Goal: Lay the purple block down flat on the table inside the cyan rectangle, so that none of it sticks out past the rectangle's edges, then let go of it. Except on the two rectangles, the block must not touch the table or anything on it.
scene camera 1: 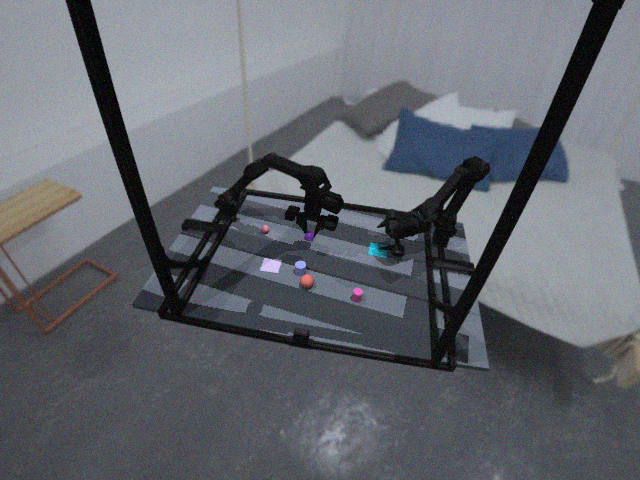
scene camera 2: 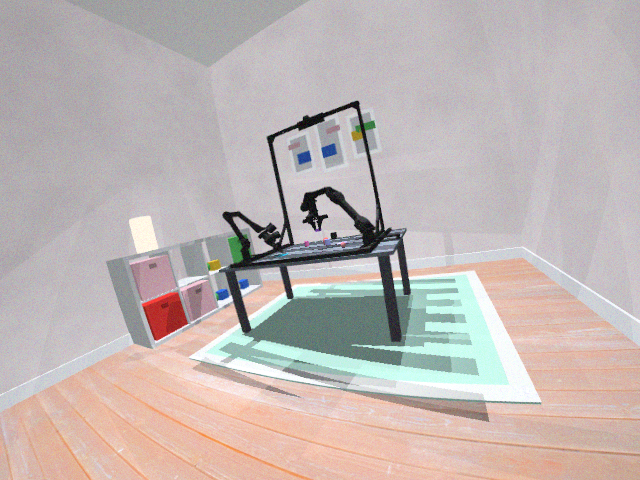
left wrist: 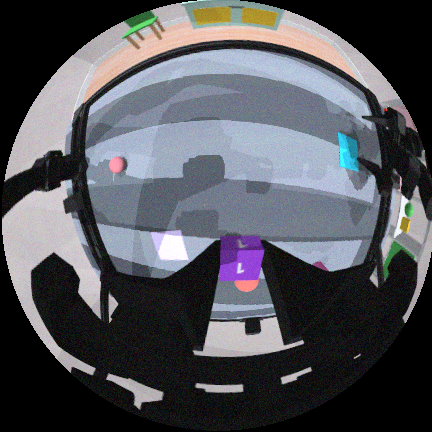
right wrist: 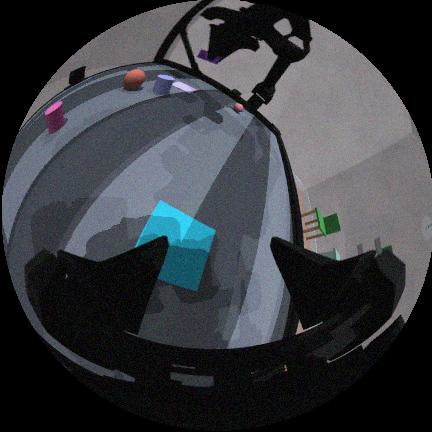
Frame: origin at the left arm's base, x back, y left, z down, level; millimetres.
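Where they show: left gripper, fingertip midpoint: (scene camera 1: pixel 310 235) (scene camera 2: pixel 317 230) (left wrist: pixel 239 244) (right wrist: pixel 212 60); right gripper, fingertip midpoint: (scene camera 1: pixel 378 237) (scene camera 2: pixel 280 250) (left wrist: pixel 360 138) (right wrist: pixel 220 241); left arm's base, link origin: (scene camera 1: pixel 227 215) (scene camera 2: pixel 369 242) (left wrist: pixel 76 166) (right wrist: pixel 249 106); right arm's base, link origin: (scene camera 1: pixel 440 241) (scene camera 2: pixel 247 259).
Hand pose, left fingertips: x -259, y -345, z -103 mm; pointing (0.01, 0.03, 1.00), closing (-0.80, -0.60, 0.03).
Observation:
Each offset is from my left fingertips to the top centre of the thing. "spot": to the spot under its first point.
The purple block {dx +6, dy -8, dz -15 mm} (scene camera 1: pixel 309 236) (left wrist: pixel 241 262) (right wrist: pixel 208 56) is held up off the table between the fingers of my left gripper (scene camera 1: pixel 310 231) (left wrist: pixel 239 244), which is shut on it and points down. The cyan rectangle {spot: dx -278, dy -46, dz +121 mm} (scene camera 1: pixel 376 250) (scene camera 2: pixel 281 254) (left wrist: pixel 347 150) (right wrist: pixel 175 220) lies flat on the table, right of the block in scene camera 1, partly in shadow. My right gripper (scene camera 1: pixel 381 235) (left wrist: pixel 360 138) (right wrist: pixel 220 241) is open and empty, low beside and partly over the cyan rectangle; one finger hides a corner of it in the right wrist view.
A lilac rectangle {spot: dx +157, dy +8, dz +120 mm} (scene camera 1: pixel 270 265) (left wrist: pixel 172 246), a blue cylinder {dx +58, dy -60, dz +80 mm} (scene camera 1: pixel 300 268) (right wrist: pixel 162 84), an orange-red ball {dx +57, dy -131, dz +72 mm} (scene camera 1: pixel 307 281) (right wrist: pixel 134 79), a magenta cylinder {dx -91, dy -247, dz +81 mm} (scene camera 1: pixel 357 295) (right wrist: pixel 55 117) and a small pink ball {dx +125, dy +206, dz +88 mm} (scene camera 1: pixel 265 228) (left wrist: pixel 117 164) are on the table. A black frame surrounds it.

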